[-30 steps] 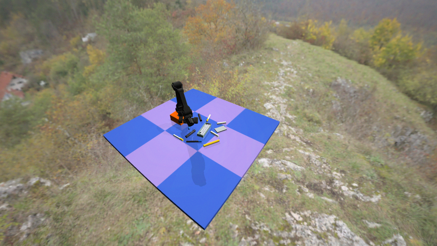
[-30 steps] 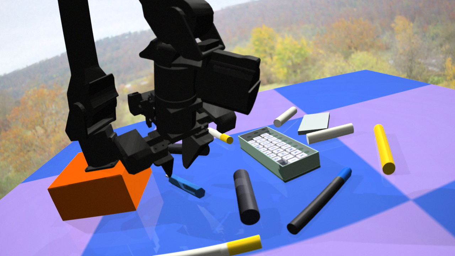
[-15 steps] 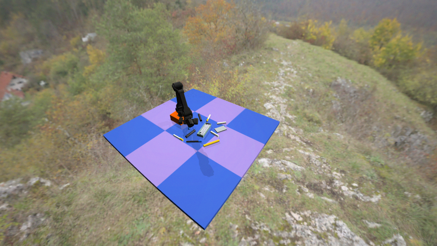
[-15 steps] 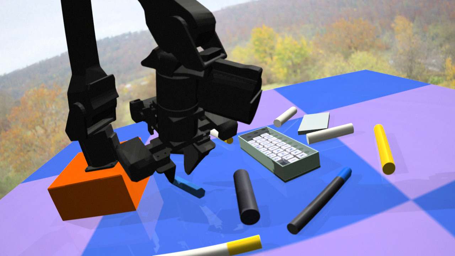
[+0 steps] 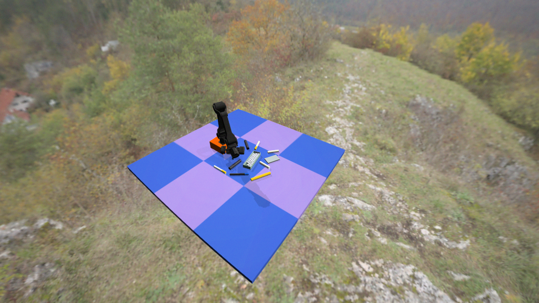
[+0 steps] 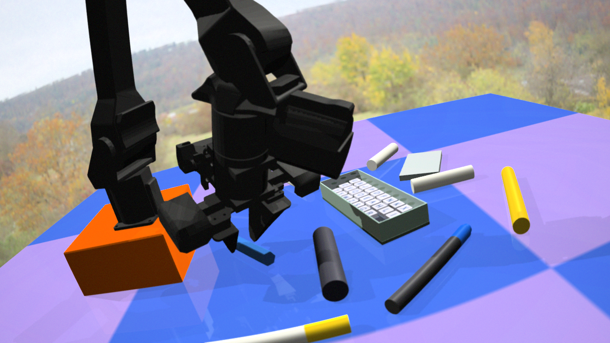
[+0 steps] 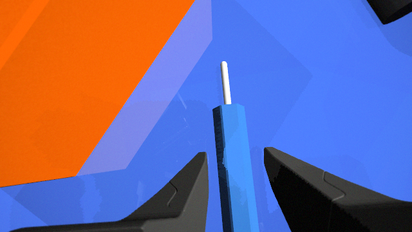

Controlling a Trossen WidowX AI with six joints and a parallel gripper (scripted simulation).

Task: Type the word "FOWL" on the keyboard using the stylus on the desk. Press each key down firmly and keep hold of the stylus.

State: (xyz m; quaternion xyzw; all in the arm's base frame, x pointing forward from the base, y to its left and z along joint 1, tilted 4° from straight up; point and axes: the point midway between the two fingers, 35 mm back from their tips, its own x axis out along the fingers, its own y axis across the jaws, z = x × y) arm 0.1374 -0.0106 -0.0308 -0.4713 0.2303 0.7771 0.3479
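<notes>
My gripper tip is now 160 mm short of the keyboard end wall, 50 mm to the right of it and 10 mm below it. Round my gripper tip: blue stylus 10 mm to the left, 10 mm behind; stylus tip 30 mm to the left, 30 mm behind; grey pad 270 mm ahead, 170 mm to the left.
</notes>
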